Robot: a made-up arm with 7 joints.
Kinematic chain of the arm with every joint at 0, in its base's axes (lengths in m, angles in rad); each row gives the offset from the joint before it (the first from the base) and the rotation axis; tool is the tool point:
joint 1: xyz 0 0 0.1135 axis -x
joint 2: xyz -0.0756 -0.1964 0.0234 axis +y
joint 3: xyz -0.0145 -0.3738 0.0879 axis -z
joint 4: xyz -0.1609 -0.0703 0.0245 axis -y
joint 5: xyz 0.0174 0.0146 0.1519 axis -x
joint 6: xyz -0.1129 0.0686 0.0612 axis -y
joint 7: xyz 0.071 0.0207 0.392 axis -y
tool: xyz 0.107 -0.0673 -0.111
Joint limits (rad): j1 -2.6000..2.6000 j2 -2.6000..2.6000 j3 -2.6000..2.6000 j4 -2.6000..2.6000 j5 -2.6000..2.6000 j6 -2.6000..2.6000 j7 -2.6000..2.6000
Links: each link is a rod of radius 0.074 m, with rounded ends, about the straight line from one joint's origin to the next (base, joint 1, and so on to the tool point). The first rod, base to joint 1, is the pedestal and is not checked.
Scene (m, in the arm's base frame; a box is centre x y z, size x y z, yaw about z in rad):
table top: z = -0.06
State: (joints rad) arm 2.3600 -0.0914 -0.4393 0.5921 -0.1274 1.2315 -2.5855
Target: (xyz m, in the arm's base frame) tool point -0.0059 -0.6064 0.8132
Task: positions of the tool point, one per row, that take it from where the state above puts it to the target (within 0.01 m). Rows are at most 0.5 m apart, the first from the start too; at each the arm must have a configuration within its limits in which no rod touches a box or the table.
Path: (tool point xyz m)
1: -0.6756 0.2705 1.0076
2: -0.4948 -0.1365 1.0709
3: -0.2543 -0.4474 0.9811
4: -0.0059 -0.6064 0.8132

